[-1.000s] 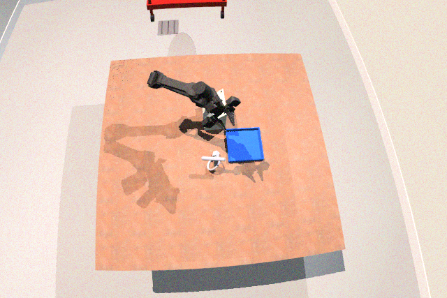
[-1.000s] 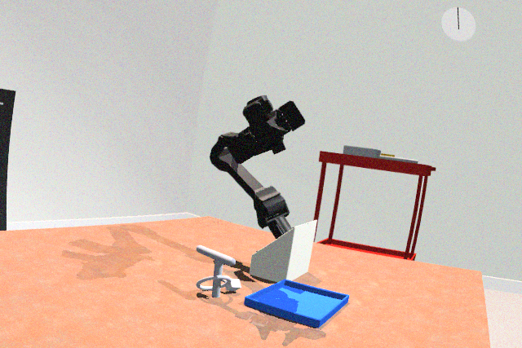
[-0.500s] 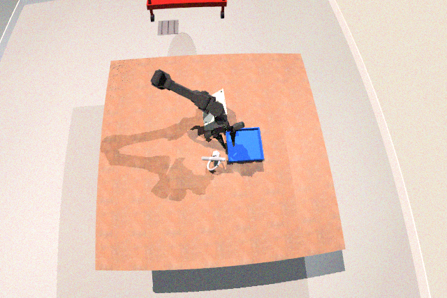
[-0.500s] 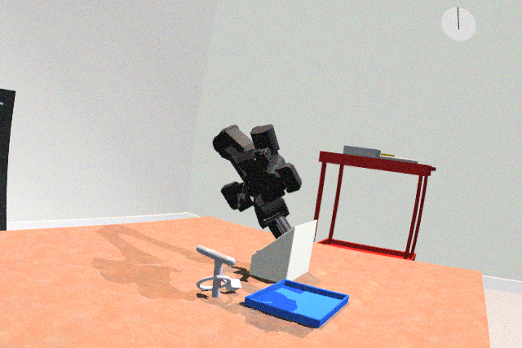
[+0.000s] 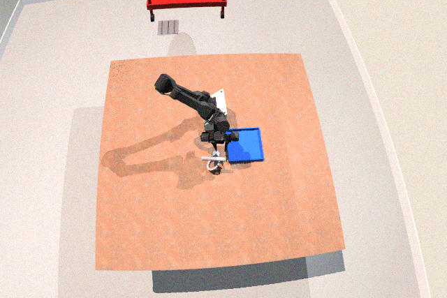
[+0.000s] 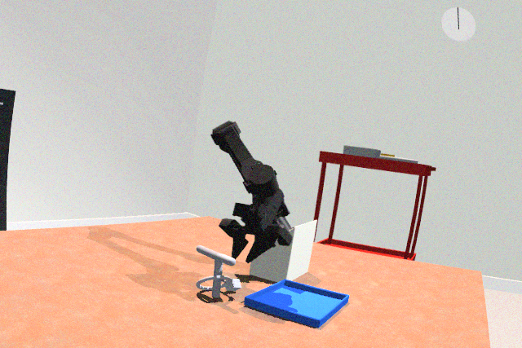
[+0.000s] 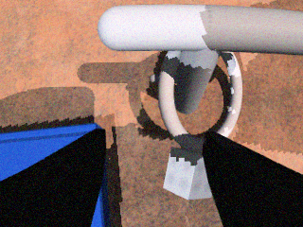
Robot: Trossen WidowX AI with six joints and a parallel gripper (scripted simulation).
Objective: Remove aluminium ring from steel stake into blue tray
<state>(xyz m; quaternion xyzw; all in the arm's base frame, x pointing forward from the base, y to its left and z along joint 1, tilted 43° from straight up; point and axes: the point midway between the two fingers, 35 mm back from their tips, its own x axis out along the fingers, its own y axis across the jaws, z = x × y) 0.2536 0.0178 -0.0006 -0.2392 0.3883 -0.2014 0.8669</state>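
Right now my gripper tip is 30 mm short of the ring, 40 mm to the left of it and 70 mm above it. Round my gripper tip: blue tray 60 mm behind, 140 mm to the left, 90 mm below.
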